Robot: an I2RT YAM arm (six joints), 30 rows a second.
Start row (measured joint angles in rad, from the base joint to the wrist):
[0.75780 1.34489 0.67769 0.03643 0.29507 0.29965]
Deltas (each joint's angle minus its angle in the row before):
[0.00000 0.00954 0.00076 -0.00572 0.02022 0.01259]
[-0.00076 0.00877 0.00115 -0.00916 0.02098 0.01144]
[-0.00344 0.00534 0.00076 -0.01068 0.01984 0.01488]
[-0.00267 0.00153 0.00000 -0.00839 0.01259 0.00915]
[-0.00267 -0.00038 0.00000 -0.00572 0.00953 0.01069]
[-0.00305 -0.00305 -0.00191 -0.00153 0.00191 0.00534]
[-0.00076 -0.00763 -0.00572 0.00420 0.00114 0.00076]
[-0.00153 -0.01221 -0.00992 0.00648 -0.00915 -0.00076]
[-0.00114 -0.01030 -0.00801 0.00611 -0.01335 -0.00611]
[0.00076 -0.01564 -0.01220 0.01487 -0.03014 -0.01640]
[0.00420 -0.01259 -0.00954 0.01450 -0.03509 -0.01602]
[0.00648 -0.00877 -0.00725 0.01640 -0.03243 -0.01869]
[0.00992 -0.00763 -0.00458 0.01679 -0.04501 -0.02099]
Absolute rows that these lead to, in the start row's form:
[0.75780 1.35443 0.67845 0.03071 0.31529 0.31224]
[0.75704 1.36320 0.67960 0.02155 0.33627 0.32368]
[0.75360 1.36854 0.68036 0.01087 0.35611 0.33856]
[0.75093 1.37007 0.68036 0.00248 0.36870 0.34771]
[0.74826 1.36969 0.68036 -0.00324 0.37823 0.35840]
[0.74521 1.36664 0.67845 -0.00477 0.38014 0.36374]
[0.74445 1.35901 0.67273 -0.00057 0.38128 0.36450]
[0.74292 1.34680 0.66281 0.00591 0.37213 0.36374]
[0.74178 1.33650 0.65480 0.01202 0.35878 0.35763]
[0.74254 1.32086 0.64260 0.02689 0.32864 0.34123]
[0.74674 1.30827 0.63306 0.04139 0.29355 0.32521]
[0.75322 1.29950 0.62581 0.05779 0.26112 0.30652]
[0.76314 1.29187 0.62123 0.07458 0.21611 0.28553]

